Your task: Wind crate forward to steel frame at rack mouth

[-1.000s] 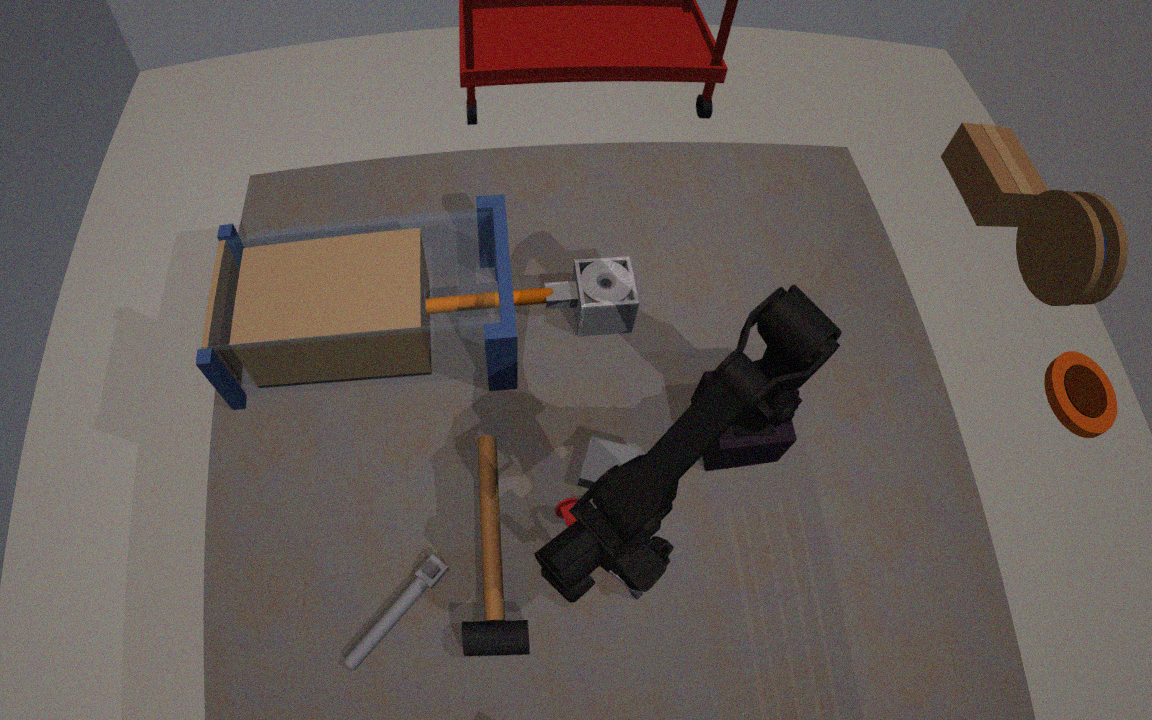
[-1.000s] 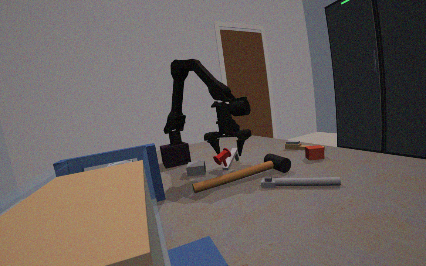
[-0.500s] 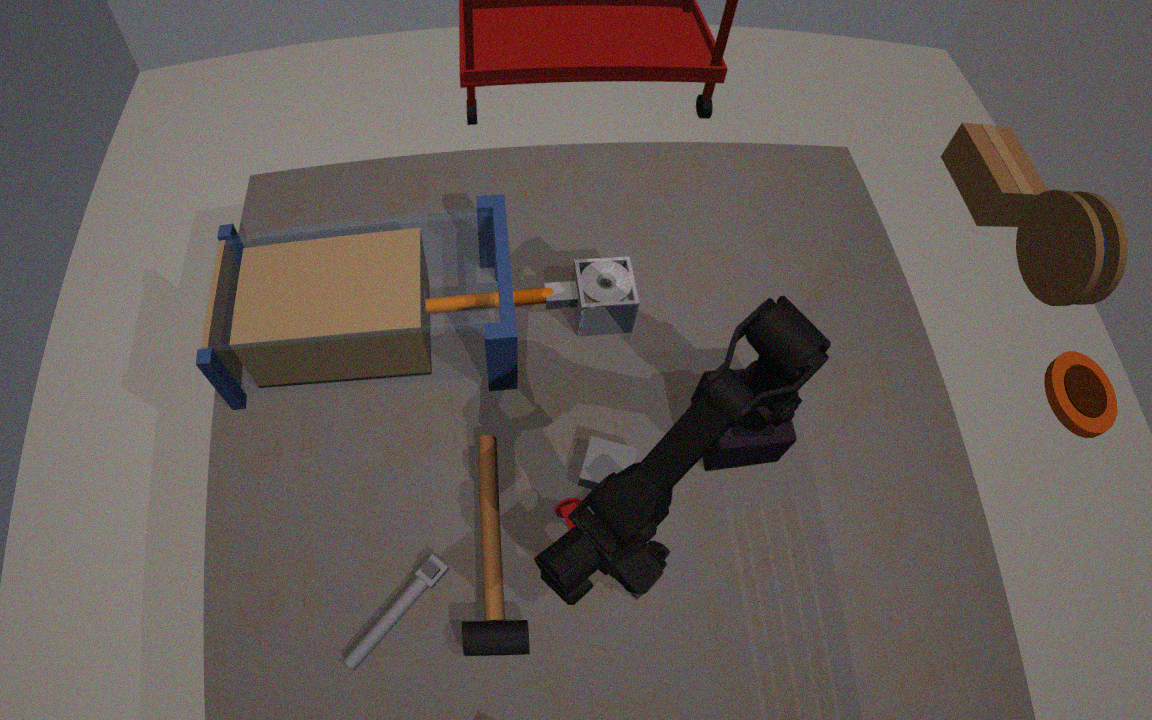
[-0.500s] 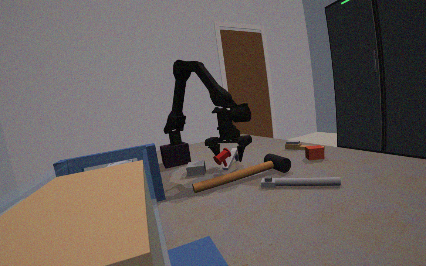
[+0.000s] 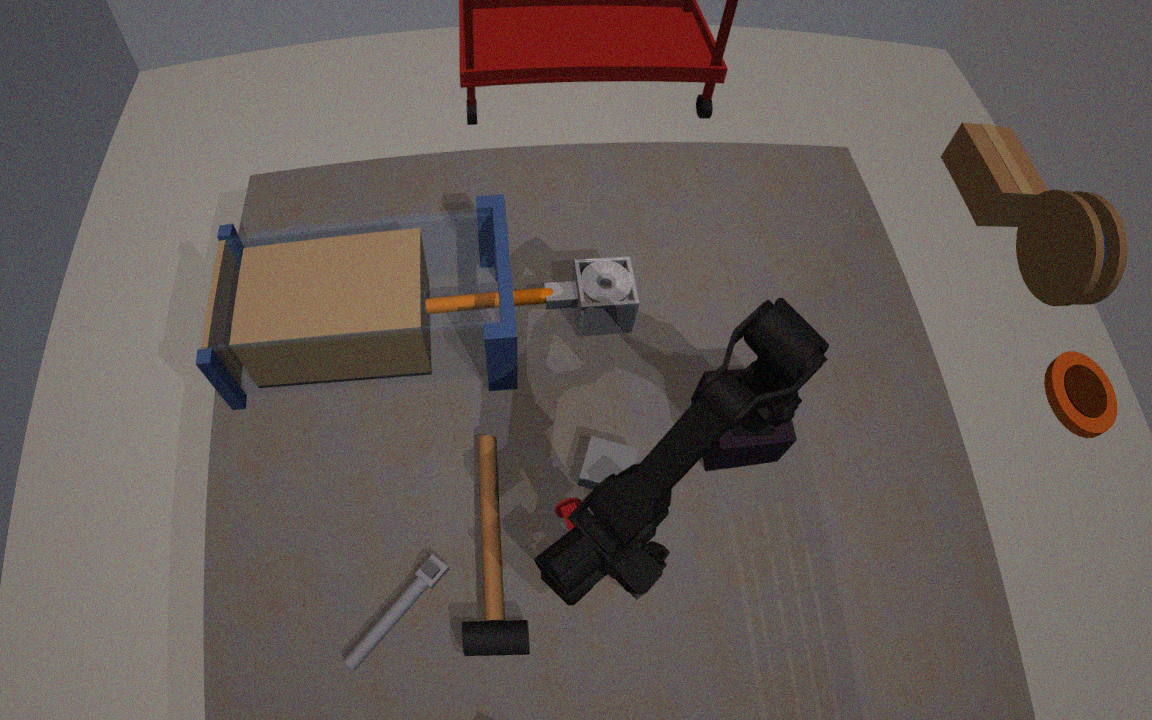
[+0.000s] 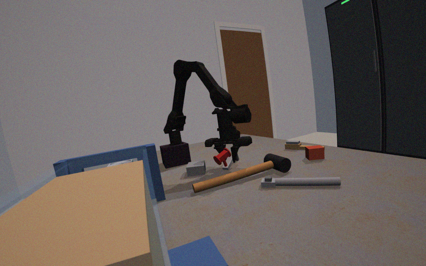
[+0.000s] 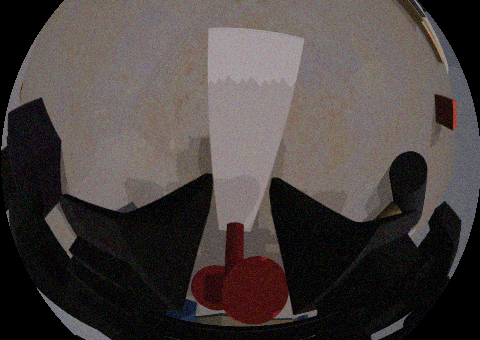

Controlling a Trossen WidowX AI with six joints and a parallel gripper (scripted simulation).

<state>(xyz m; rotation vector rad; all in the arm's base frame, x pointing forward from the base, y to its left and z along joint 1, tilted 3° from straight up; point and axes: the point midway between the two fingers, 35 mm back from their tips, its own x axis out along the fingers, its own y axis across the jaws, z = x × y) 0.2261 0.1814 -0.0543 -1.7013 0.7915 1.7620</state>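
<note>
Right now my gripper tip is 4 cm to the left of the red knob, 3 cm below it and 3 cm short of it. The rest, counted from my gripper tip: winch handle (2 cm above); then grey winch (43 cm to the right, 4 cm behind, 2 cm above); then small grey block (14 cm to the right, 2 cm behind).
</note>
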